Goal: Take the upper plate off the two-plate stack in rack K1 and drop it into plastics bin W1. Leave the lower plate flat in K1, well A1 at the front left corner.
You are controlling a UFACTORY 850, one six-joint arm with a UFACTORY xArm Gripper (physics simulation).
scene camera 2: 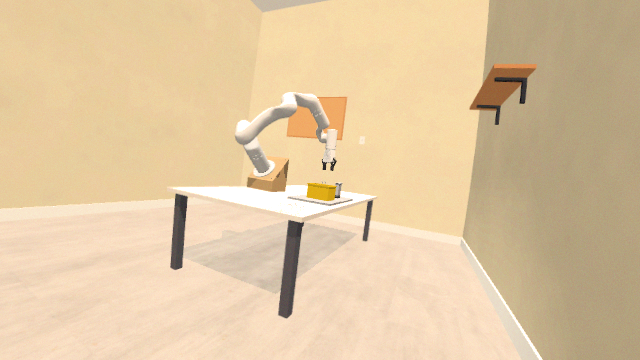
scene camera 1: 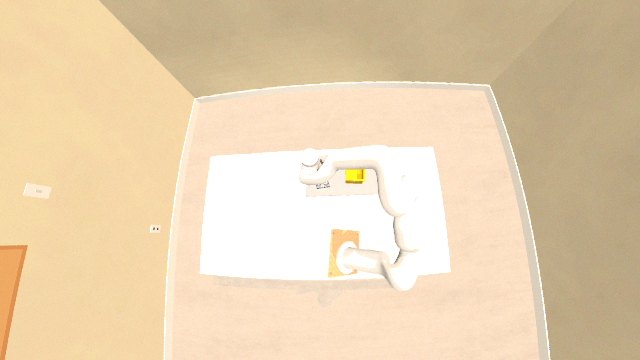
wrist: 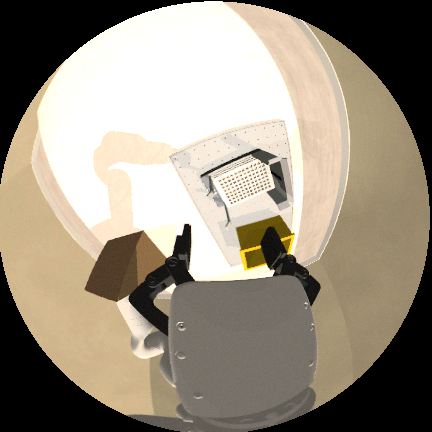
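Observation:
My gripper [scene camera 2: 329, 167] [wrist: 229, 234] is open and empty, fingers down, above the board that bears rack K1. In the wrist view the upper plate [wrist: 245, 182], white with a grid of wells, lies in rack K1 [wrist: 230, 162], between dark side parts. Edges show along the stack's far side, but the lower plate is mostly hidden under the upper one. A grey upright part of the rack [scene camera 2: 339, 190] stands behind the bin in scene camera 2. The arm hides most of the rack in scene camera 1. Yellow bin W1 [scene camera 1: 355, 176] [scene camera 2: 321, 192] [wrist: 250, 234] stands beside the rack; one finger partly covers it in the wrist view.
A grey board with holes [scene camera 1: 340, 192] [wrist: 265, 132] lies under rack and bin on the white table [scene camera 1: 250, 215] [scene camera 2: 225, 195]. The arm stands on a wooden block [scene camera 1: 335, 270] [scene camera 2: 265, 183] [wrist: 112, 270]. An orange shelf [scene camera 2: 505, 85] hangs on the wall, away from the table.

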